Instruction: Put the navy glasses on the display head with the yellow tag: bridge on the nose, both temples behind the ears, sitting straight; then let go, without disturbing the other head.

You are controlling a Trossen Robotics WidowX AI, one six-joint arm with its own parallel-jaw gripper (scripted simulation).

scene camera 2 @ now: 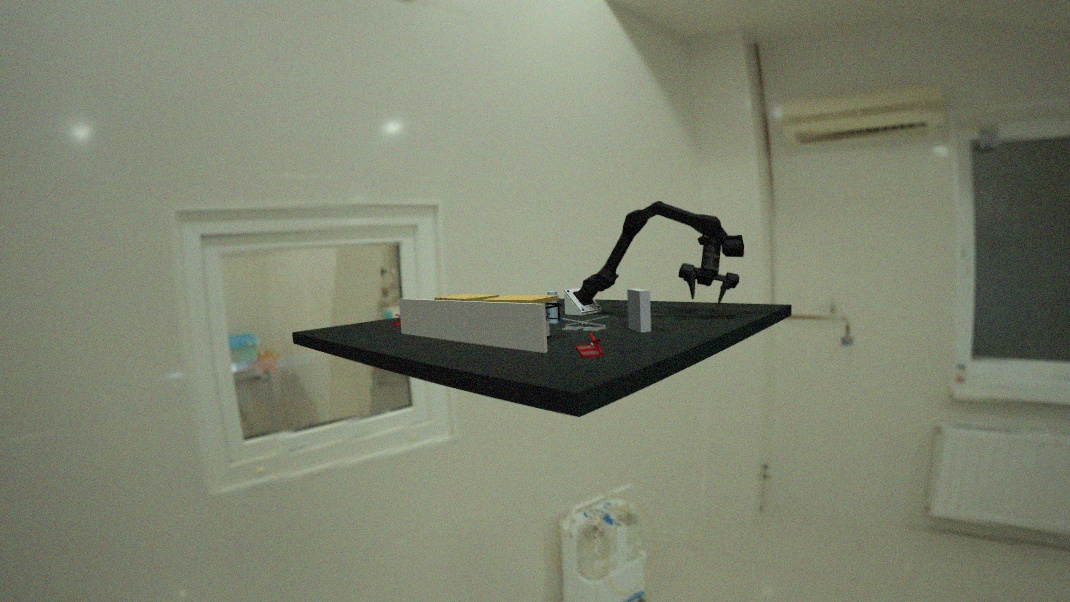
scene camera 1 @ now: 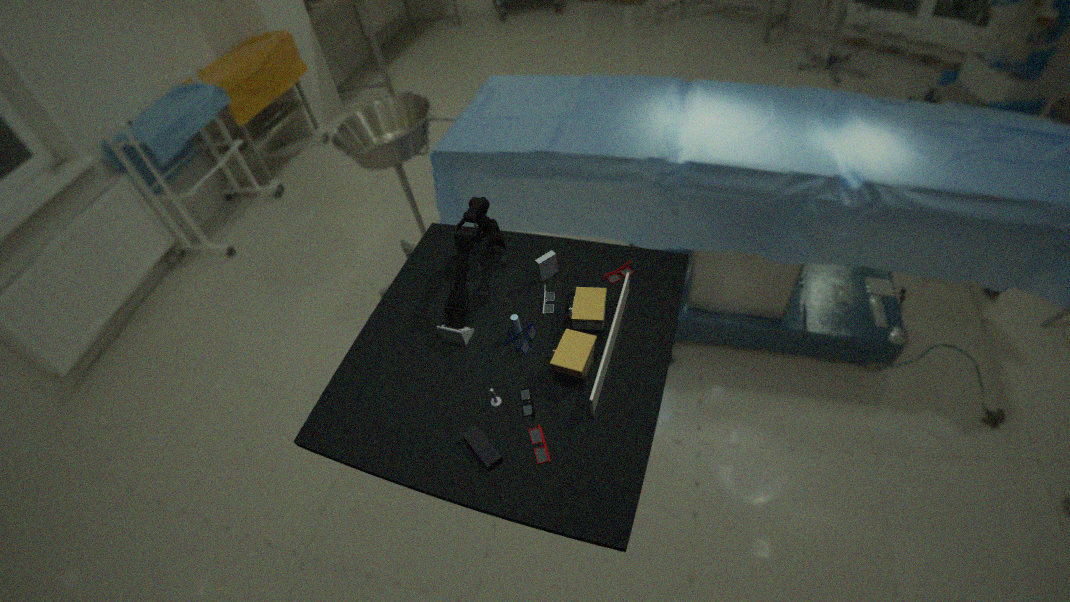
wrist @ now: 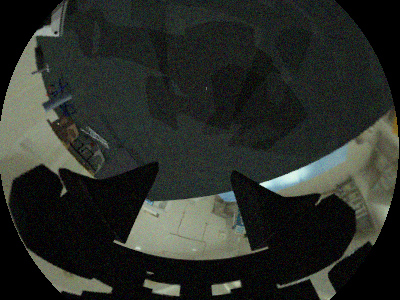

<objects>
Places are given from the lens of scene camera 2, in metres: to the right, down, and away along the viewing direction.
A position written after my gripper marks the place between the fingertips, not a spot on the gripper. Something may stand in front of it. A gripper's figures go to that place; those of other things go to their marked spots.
my gripper (scene camera 2: 705,301): 0.52, 0.00, 1.46
long white panel (scene camera 2: 522,326): -0.03, 0.06, 1.15
</objects>
